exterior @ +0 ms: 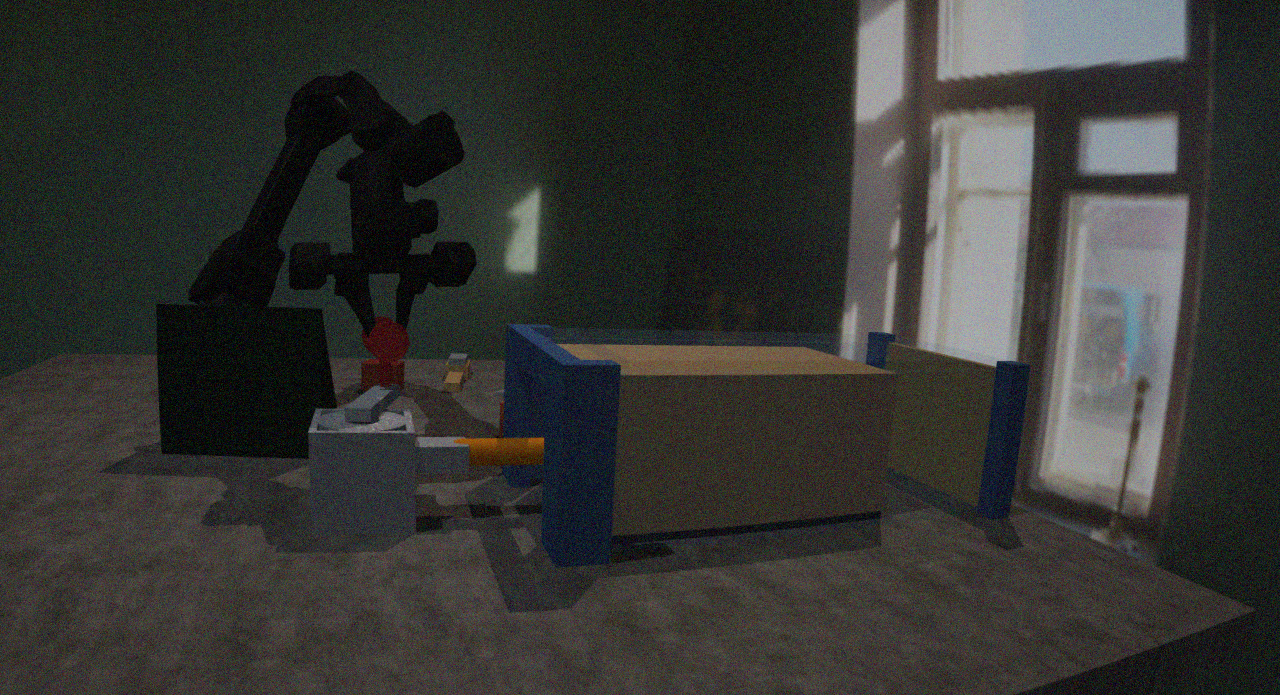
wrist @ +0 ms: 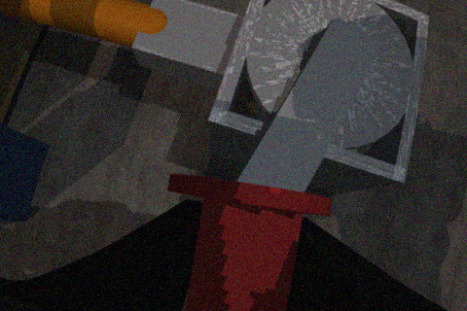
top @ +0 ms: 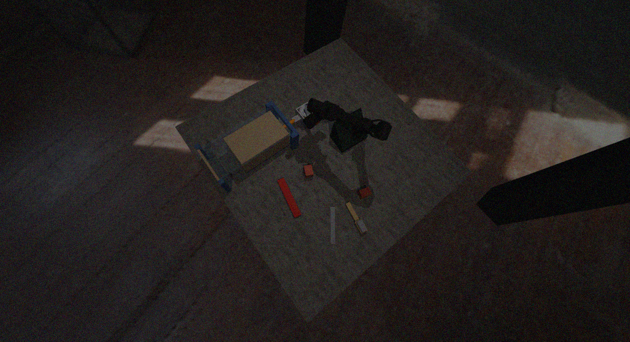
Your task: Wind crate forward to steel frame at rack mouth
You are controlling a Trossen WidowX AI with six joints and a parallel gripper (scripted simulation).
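My gripper tip is 11 cm above the grey winch, 9 cm to the left of it and 4 cm past it. Round my gripper tip: crank handle (4 cm below, 2 cm to the right, 1 cm behind); blue frame (13 cm ahead, 8 cm to the right, 4 cm below); red knob (2 cm to the left, 1 cm below).
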